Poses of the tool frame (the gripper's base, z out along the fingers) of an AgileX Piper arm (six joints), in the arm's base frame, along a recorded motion.
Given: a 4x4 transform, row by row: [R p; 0 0 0 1], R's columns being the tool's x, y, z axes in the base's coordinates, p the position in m. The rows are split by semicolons.
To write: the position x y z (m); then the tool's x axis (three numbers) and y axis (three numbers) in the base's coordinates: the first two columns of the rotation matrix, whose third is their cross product. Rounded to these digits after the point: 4 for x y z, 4 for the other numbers.
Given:
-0.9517, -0.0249, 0.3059, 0.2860; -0.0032, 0.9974, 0.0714, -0.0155; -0.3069, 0.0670, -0.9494, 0.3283; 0, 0, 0, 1
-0.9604, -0.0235, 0.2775, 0.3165; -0.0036, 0.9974, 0.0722, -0.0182; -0.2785, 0.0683, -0.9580, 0.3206; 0, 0, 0, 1
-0.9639, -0.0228, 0.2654, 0.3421; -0.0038, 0.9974, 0.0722, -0.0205; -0.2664, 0.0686, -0.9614, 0.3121; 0, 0, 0, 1
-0.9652, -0.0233, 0.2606, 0.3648; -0.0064, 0.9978, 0.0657, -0.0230; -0.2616, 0.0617, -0.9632, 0.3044; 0, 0, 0, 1
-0.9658, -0.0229, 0.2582, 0.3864; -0.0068, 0.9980, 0.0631, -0.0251; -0.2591, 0.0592, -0.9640, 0.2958; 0, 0, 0, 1
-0.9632, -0.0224, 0.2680, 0.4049; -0.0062, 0.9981, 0.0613, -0.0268; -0.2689, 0.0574, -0.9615, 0.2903; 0, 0, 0, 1
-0.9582, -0.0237, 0.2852, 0.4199; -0.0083, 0.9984, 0.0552, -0.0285; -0.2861, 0.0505, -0.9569, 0.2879; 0, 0, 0, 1
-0.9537, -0.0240, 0.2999, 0.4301; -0.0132, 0.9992, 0.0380, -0.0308; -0.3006, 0.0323, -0.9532, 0.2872; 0, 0, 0, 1
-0.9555, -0.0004, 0.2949, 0.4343; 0.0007, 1.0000, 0.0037, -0.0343; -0.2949, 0.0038, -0.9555, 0.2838; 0, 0, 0, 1
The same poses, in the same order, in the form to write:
0.2860, -0.0155, 0.3283, -0.9517, -0.0032, -0.3069, -0.0249, 0.9974, 0.0670
0.3165, -0.0182, 0.3206, -0.9604, -0.0036, -0.2785, -0.0235, 0.9974, 0.0683
0.3421, -0.0205, 0.3121, -0.9639, -0.0038, -0.2664, -0.0228, 0.9974, 0.0686
0.3648, -0.0230, 0.3044, -0.9652, -0.0064, -0.2616, -0.0233, 0.9978, 0.0617
0.3864, -0.0251, 0.2958, -0.9658, -0.0068, -0.2591, -0.0229, 0.9980, 0.0592
0.4049, -0.0268, 0.2903, -0.9632, -0.0062, -0.2689, -0.0224, 0.9981, 0.0574
0.4199, -0.0285, 0.2879, -0.9582, -0.0083, -0.2861, -0.0237, 0.9984, 0.0505
0.4301, -0.0308, 0.2872, -0.9537, -0.0132, -0.3006, -0.0240, 0.9992, 0.0323
0.4343, -0.0343, 0.2838, -0.9555, 0.0007, -0.2949, -0.0004, 1.0000, 0.0038

